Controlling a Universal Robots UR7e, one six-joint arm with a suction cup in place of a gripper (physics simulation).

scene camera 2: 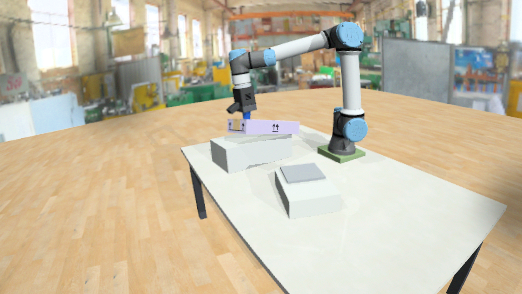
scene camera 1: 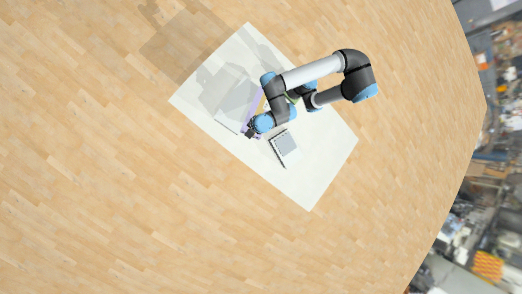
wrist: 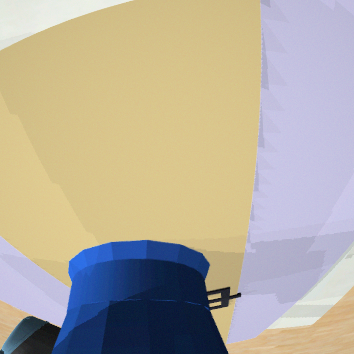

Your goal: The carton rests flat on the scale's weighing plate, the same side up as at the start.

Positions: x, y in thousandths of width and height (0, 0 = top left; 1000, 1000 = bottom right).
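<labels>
Scale: visible in scene camera 2 (583, 645) and scene camera 1 (545, 495). The scale is out of frame in the wrist view.
</labels>
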